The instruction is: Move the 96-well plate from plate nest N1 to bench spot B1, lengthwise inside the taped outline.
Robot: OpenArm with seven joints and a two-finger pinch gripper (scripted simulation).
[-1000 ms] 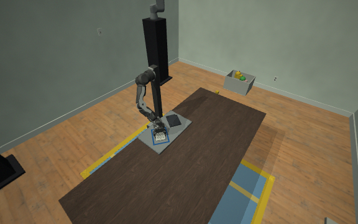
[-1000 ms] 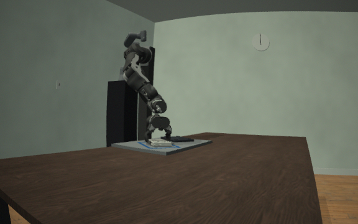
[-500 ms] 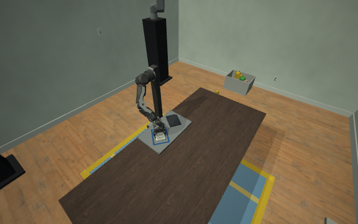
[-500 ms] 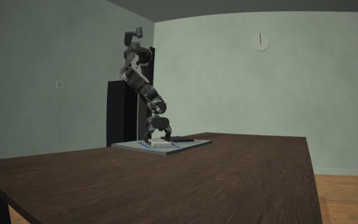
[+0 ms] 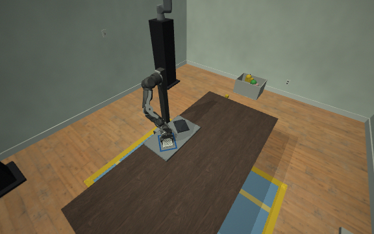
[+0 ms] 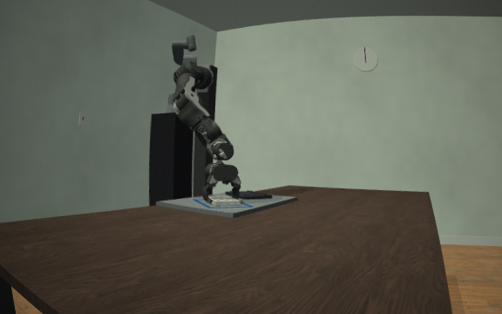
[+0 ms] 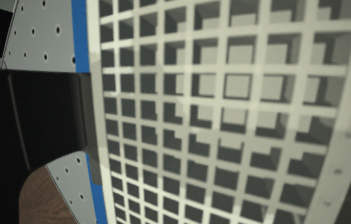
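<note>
The white 96-well plate lies right at my hand. The rest, counted from my hand: black plate nest: 10 mm behind, 240 mm to the left.
</note>
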